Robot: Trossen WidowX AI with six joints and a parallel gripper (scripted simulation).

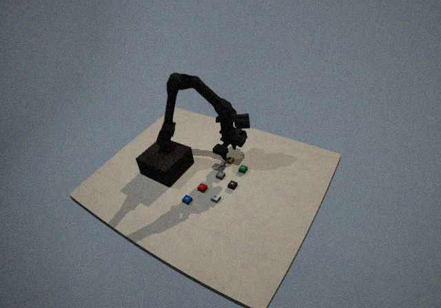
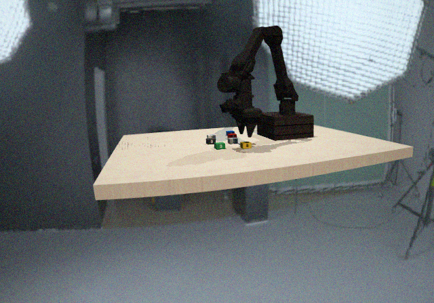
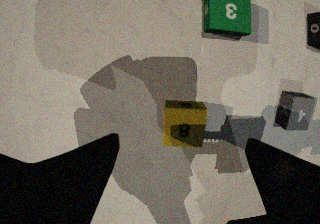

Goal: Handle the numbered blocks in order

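Right now the blue block is 20 mm ahead of my gripper tip, 310 mm to the right of it and 30 mm below it. From my gripper tip the other things lie so: red block 30 mm ahead, 220 mm to the right, 30 mm below; white block 120 mm ahead, 220 mm to the right, 30 mm below; grey block 30 mm ahead, 110 mm to the right, 30 mm below.
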